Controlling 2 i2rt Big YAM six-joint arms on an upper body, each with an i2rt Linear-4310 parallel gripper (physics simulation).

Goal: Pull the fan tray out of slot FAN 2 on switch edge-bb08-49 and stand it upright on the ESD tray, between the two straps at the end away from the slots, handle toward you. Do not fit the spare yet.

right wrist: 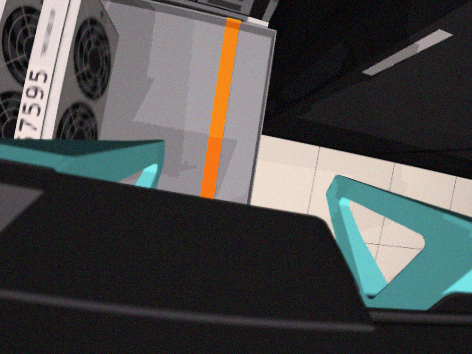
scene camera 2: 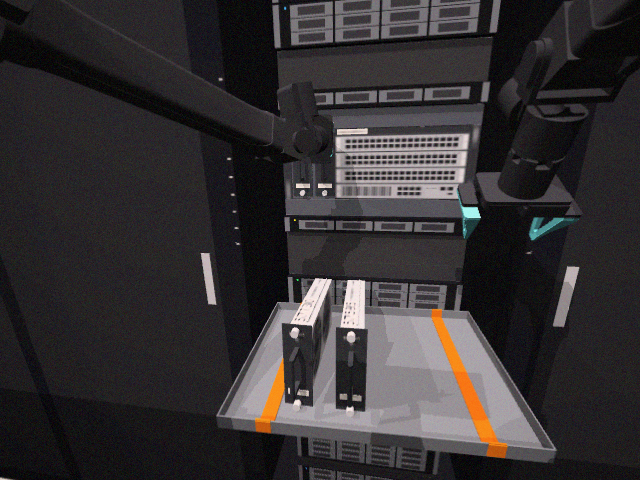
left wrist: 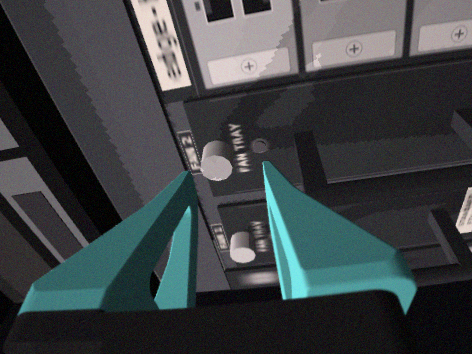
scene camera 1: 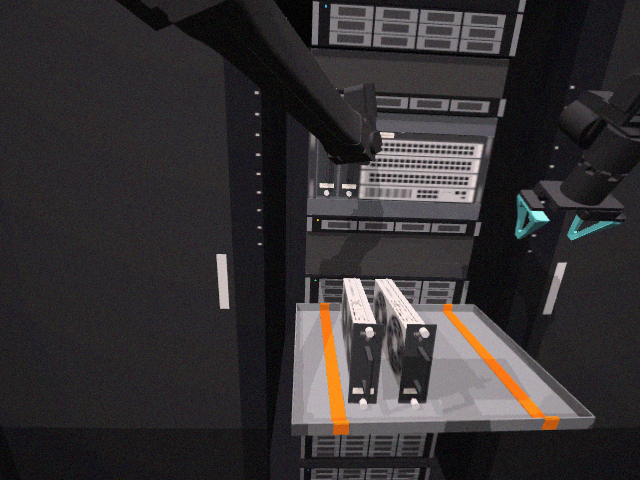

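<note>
The FAN 2 tray (scene camera 1: 350, 173) (scene camera 2: 324, 173) (left wrist: 390, 117) sits in the switch (scene camera 1: 423, 164) (scene camera 2: 403, 164), beside the line cards. My left gripper (left wrist: 228, 178) is partly open and empty. In the left wrist view its fingertips show around the FAN 2 tray's white thumbscrew (left wrist: 216, 167); contact cannot be told. The arm hides the slots' upper part in both scene views. The grey ESD tray (scene camera 1: 392, 426) (scene camera 2: 361, 439) has an orange left strap (scene camera 1: 333, 361) (scene camera 2: 271, 395) and right strap (scene camera 1: 491, 361) (scene camera 2: 460, 372) (right wrist: 222, 90). My right gripper (scene camera 1: 545, 237) (scene camera 2: 499, 237) (right wrist: 252, 168) is wide open and empty, above the ESD tray's right side.
Two fan units, one left (scene camera 1: 358, 361) (scene camera 2: 298, 374) and one right (scene camera 1: 412, 372) (scene camera 2: 351, 377), stand upright on the ESD tray toward its left side, black handle faces to the front. The FAN 1 tray (scene camera 1: 326, 173) (scene camera 2: 302, 173) (left wrist: 345, 225) sits beside FAN 2. Dark cabinet panels flank the rack.
</note>
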